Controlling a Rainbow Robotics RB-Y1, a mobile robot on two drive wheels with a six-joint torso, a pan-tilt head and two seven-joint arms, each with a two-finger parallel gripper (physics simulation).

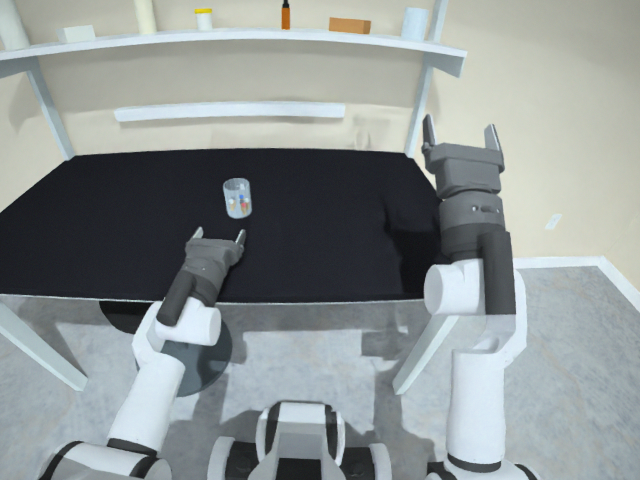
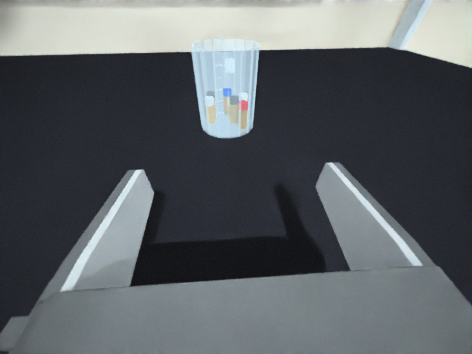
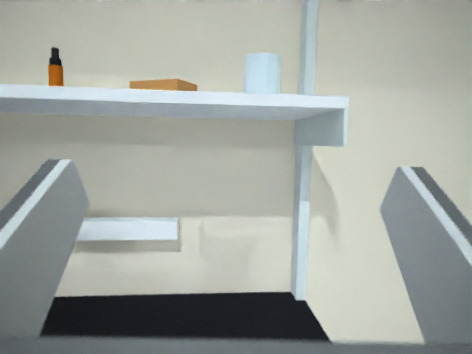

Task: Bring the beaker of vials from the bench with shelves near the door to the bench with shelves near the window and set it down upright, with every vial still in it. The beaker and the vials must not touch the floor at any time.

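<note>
The clear beaker (image 1: 237, 198) (image 2: 226, 80) stands upright on the black top of the bench (image 1: 320, 232) (image 2: 90, 125). Several small vials with blue, red, white and grey caps are inside it, near its bottom. My left gripper (image 1: 219, 233) (image 2: 236, 178) is open and empty, low over the bench, short of the beaker on the robot's side and apart from it. My right gripper (image 1: 461, 126) (image 3: 235, 184) is open and empty, raised near the bench's right end, far from the beaker. Which bench this is, by door or window, I cannot tell.
A long shelf (image 1: 248, 34) (image 3: 200, 103) above the bench holds an orange bottle (image 1: 285, 16) (image 3: 56, 72), a brown box (image 1: 349, 25) (image 3: 162, 85) and a pale blue container (image 1: 414, 23) (image 3: 262, 73). A round dark stool (image 1: 206, 369) stands partly under the bench. Bench legs (image 1: 426, 356) reach the floor.
</note>
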